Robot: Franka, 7 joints.
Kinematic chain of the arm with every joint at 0, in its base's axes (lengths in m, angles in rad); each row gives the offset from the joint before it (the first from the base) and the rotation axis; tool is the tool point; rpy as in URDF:
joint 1: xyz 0 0 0.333 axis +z
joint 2: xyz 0 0 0 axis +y
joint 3: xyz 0 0 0.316 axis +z
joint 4: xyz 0.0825 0 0 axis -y
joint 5: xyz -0.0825 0 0.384 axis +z
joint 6: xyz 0 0 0 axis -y
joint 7: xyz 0.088 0 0 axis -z
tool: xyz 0 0 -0.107 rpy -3.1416 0 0
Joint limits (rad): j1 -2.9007..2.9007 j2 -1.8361..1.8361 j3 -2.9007..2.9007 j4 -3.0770..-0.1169 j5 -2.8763..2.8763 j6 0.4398..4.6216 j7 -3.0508..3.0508
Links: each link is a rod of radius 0.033 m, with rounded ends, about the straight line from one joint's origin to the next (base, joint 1, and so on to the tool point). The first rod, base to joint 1, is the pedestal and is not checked.
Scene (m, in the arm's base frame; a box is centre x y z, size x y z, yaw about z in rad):
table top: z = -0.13
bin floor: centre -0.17 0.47 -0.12 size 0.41 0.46 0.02 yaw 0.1
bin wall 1: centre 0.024 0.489 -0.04 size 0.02 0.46 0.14 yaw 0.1
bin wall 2: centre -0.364 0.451 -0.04 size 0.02 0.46 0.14 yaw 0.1
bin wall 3: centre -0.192 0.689 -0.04 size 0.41 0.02 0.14 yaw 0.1
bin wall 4: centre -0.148 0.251 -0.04 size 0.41 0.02 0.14 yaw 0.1
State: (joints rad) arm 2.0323 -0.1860 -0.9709 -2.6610 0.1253 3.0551 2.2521
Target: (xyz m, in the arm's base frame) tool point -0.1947 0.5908 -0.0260
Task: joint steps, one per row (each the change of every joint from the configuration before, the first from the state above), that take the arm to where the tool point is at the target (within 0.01 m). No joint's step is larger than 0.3 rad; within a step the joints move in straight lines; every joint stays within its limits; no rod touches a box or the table.
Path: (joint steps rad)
1: 0.0394 0.2681 0.1248 0.1867 -0.0169 -0.0094 0.0000
2: 0.0394 0.2681 0.1248 0.1866 -0.0168 -0.0093 0.0000
3: 0.0394 0.2681 0.1249 0.1867 -0.0169 -0.0094 0.0000
4: 0.0394 0.2680 0.1248 0.1866 -0.0169 -0.0093 0.0000
5: 0.0394 0.2681 0.1248 0.1867 -0.0168 -0.0094 0.0000

